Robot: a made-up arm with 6 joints.
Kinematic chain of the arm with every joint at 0, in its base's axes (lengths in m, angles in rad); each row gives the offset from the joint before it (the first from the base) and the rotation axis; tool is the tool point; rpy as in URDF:
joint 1: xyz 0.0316 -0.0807 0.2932 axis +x
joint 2: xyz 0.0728 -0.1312 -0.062 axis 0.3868 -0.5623 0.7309
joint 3: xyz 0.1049 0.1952 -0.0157 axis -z
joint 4: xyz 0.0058 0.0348 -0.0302 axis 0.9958 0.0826 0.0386
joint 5: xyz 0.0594 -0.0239 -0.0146 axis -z
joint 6: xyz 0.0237 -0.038 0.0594 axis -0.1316 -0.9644 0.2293
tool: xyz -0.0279 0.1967 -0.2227 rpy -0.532 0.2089 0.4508
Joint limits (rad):
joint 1: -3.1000..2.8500
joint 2: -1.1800..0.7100
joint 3: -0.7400..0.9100
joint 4: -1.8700..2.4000
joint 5: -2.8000..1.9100
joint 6: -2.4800..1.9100
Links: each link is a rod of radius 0.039 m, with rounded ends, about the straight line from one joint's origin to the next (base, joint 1, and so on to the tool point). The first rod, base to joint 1, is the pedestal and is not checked.
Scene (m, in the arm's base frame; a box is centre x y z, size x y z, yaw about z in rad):
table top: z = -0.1
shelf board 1: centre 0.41 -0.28 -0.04 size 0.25 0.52 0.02 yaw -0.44
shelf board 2: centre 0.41 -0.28 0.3 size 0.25 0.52 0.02 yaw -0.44
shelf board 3: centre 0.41 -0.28 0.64 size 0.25 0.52 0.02 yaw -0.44
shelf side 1: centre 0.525 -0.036 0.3 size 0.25 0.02 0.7 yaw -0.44
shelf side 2: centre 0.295 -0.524 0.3 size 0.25 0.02 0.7 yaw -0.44
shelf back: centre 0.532 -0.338 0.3 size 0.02 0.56 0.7 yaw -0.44
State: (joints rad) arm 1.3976 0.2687 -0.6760 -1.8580 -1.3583 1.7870
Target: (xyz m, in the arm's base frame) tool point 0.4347 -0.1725 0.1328
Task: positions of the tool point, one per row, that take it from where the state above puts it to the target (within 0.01 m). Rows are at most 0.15 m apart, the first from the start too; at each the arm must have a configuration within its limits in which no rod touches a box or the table.
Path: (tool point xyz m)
1: 0.2353 0.1833 0.1928
2: 0.2176 0.1053 0.1135
3: 0.2060 0.0094 0.0828
4: 0.2142 -0.0784 0.0959
5: 0.2485 -0.1390 0.1316
6: 0.3054 -0.1674 0.1623
7: 0.3729 -0.1727 0.1656
8: 0.4347 -0.1725 0.1328

